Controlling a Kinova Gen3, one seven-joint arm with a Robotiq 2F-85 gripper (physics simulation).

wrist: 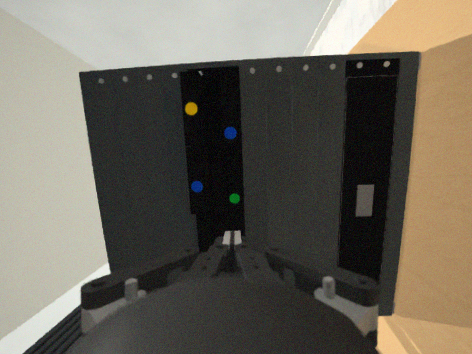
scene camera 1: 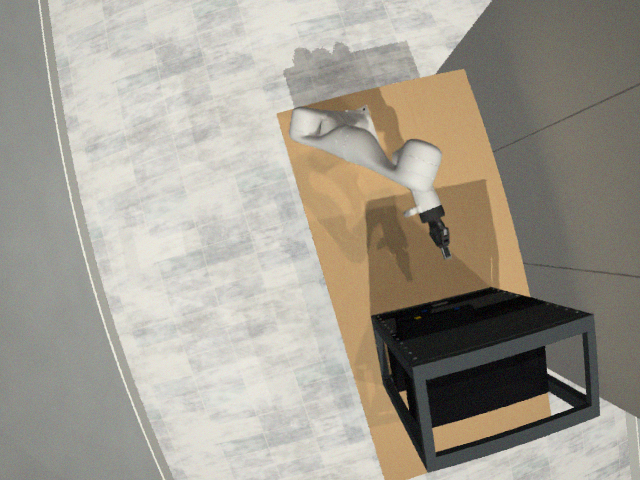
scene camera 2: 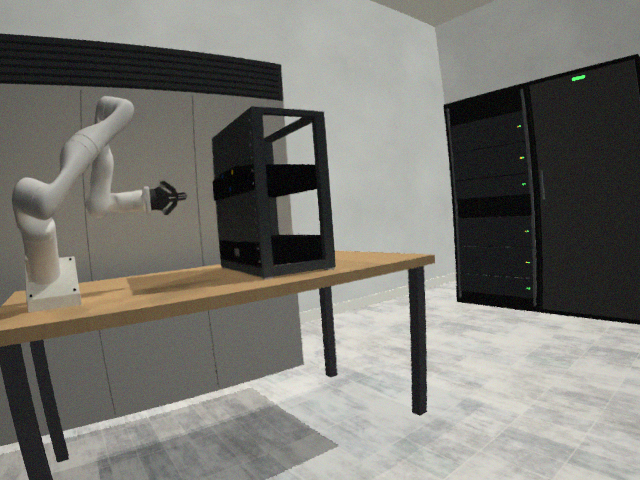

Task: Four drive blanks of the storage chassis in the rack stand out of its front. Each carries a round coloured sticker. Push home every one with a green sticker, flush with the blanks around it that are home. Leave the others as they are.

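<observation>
My gripper (scene camera 1: 447, 254) (scene camera 2: 183, 196) (wrist: 232, 241) is shut and empty, in front of the rack and apart from it. The black storage chassis (scene camera 2: 241, 180) (wrist: 215, 160) sits in the rack (scene camera 1: 496, 352) (scene camera 2: 263, 217) (wrist: 404, 175). In the wrist view its face carries a yellow sticker (wrist: 191, 108), an upper blue sticker (wrist: 230, 133), a lower blue sticker (wrist: 197, 186) and a green sticker (wrist: 234, 198). The green one is just above my fingertips in the picture. The blanks are black on black, so how far each stands out, including the green one, is hard to tell. My fingers hide part of the chassis's lower end.
The rack stands on the wooden table (scene camera 1: 341, 289) (scene camera 2: 382, 260). Dark grey panels flank the chassis. Another black unit with a light grey label (wrist: 365, 200) is in the rack's lowest part. A large black cabinet (scene camera 2: 584, 196) stands on the floor well beyond the table.
</observation>
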